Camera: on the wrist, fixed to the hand. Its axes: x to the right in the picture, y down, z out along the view.
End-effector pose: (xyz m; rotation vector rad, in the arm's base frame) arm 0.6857 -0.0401 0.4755 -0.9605 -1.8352 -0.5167
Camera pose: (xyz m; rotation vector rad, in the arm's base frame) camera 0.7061 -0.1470 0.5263 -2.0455 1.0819 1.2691
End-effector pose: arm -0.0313 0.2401 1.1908 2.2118 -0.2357 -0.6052
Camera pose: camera 0.0205 0.3462 1.2129 -0.1852 -2.3537 1.1806
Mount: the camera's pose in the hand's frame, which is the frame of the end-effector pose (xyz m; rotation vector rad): -0.0008 -0.0509 -0.1088 0.0074 0.1118 3.1035
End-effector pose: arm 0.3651 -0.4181 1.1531 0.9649 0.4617 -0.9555
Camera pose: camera 0.3290 -0.3365 1.0727 0.5878 -1.0219 1.8870
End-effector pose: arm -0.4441 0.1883 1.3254 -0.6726 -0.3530 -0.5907
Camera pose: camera -0.4632 0.0837 1.2695 -0.4316 0.9296 2.3001
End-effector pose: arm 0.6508 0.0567 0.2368 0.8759 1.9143 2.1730
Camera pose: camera 0.5840 -0.0286 0.1849 -1.3402 0.6004 -0.1751
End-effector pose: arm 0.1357 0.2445 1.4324 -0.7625 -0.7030 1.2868
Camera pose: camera 0.2527 0.2269 1.4116 0.8001 -0.8509 -1.6012
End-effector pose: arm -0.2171 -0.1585 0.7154 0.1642 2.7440 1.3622
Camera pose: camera -0.2318 -0.2750 0.7405 -2.1472 0.0854 -0.1091
